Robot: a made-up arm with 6 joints. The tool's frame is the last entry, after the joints. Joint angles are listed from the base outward. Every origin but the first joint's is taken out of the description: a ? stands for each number. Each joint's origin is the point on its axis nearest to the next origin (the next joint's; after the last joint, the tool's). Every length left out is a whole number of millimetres.
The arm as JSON. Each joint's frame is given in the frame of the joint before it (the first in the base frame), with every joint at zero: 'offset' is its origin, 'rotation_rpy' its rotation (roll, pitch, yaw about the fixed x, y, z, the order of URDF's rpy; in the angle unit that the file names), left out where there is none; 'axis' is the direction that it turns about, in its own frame. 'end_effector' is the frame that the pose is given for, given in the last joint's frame.
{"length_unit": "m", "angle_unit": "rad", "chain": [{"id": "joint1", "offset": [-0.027, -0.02, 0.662], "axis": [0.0, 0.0, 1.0]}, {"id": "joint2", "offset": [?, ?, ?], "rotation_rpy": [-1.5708, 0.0, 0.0], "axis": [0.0, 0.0, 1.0]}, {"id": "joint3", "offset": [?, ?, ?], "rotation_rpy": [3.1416, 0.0, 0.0], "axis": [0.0, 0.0, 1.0]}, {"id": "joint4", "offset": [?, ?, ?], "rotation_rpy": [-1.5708, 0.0, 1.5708], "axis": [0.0, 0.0, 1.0]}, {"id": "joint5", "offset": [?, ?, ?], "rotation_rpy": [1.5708, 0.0, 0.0], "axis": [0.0, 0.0, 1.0]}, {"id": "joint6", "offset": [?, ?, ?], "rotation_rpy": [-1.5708, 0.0, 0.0], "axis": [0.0, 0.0, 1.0]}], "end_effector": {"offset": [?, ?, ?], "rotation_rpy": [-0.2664, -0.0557, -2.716]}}
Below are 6 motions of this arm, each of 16 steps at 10 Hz.
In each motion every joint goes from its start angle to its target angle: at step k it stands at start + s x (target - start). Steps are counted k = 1, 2, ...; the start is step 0. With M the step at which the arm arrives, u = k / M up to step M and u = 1 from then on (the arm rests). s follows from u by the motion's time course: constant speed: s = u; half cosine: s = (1 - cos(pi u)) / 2; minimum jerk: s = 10 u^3 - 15 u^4 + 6 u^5.
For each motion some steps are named. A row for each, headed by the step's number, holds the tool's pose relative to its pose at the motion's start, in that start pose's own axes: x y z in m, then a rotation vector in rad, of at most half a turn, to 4 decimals.
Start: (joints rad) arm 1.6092 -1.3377 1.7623 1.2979 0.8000 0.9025
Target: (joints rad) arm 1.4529 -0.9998 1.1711 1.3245 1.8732 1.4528
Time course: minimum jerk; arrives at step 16
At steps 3, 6, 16:
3: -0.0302 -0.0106 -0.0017 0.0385 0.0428 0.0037
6: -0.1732 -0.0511 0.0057 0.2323 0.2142 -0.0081
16: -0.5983 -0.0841 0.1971 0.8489 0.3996 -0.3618

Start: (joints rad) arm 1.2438 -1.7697 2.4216 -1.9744 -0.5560 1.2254
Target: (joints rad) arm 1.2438 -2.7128 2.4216 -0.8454 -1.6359 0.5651
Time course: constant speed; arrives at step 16
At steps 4, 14, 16:
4: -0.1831 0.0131 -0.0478 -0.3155 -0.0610 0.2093
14: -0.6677 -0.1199 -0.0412 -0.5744 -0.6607 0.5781
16: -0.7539 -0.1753 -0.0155 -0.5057 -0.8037 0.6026

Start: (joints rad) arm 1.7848 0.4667 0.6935 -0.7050 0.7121 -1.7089
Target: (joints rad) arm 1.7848 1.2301 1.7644 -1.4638 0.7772 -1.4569
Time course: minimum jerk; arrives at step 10
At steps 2, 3, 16:
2: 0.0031 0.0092 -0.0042 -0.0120 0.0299 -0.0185
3: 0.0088 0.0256 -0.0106 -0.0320 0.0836 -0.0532
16: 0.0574 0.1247 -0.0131 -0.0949 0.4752 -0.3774

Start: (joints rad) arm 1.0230 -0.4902 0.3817 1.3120 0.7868 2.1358
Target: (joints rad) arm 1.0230 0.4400 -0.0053 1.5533 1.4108 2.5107
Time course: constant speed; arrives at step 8
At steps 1, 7, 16:
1: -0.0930 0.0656 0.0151 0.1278 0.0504 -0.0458
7: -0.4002 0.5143 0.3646 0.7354 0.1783 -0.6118
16: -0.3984 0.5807 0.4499 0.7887 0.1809 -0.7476

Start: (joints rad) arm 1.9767 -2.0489 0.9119 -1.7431 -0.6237 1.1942
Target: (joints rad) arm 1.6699 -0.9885 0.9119 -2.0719 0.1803 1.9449
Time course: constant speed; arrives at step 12
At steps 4, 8, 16:
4: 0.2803 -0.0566 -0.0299 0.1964 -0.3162 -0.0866
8: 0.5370 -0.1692 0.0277 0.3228 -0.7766 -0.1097
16: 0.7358 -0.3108 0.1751 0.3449 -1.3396 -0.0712

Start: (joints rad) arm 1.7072 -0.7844 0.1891 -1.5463 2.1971 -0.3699
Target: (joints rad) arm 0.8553 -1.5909 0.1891 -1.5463 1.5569 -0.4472
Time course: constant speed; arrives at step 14
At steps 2, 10, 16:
2: -0.0113 -0.0598 -0.0483 -0.0354 0.0188 -0.1623
10: -0.1937 -0.2696 -0.1162 -0.3788 -0.0112 -0.8039
16: -0.3300 -0.3182 -0.0655 -0.6627 -0.0929 -1.0819

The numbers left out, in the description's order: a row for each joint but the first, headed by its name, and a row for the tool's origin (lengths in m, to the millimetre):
joint2: 0.004 -0.007 0.0
joint3: -0.024 -0.252 0.0
joint4: 0.591 -0.028 0.0
joint5: 0.022 -0.107 0.0
joint6: -0.002 -0.003 0.0
tool: 0.009 0.026 0.0

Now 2 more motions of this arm.
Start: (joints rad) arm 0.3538 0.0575 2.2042 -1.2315 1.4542 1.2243
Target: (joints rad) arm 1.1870 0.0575 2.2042 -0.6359 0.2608 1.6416
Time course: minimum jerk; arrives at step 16
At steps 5, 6, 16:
5: 0.0200 0.0176 -0.0328 -0.1356 -0.0371 0.1029
6: 0.0328 0.0281 -0.0482 -0.2094 -0.0558 0.1583
16: 0.1661 0.1289 -0.1093 -0.8486 -0.1680 0.5424

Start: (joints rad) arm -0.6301 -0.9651 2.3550 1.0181 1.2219 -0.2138
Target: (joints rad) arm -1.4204 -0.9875 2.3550 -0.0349 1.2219 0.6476
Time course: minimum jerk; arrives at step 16
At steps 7, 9, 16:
7: -0.0993 -0.0555 -0.1734 0.4145 0.0843 -0.0198
9: -0.1851 -0.0870 -0.2689 0.6277 0.0608 -0.1036
16: -0.3710 -0.1300 -0.4001 0.8517 -0.0766 -0.3414

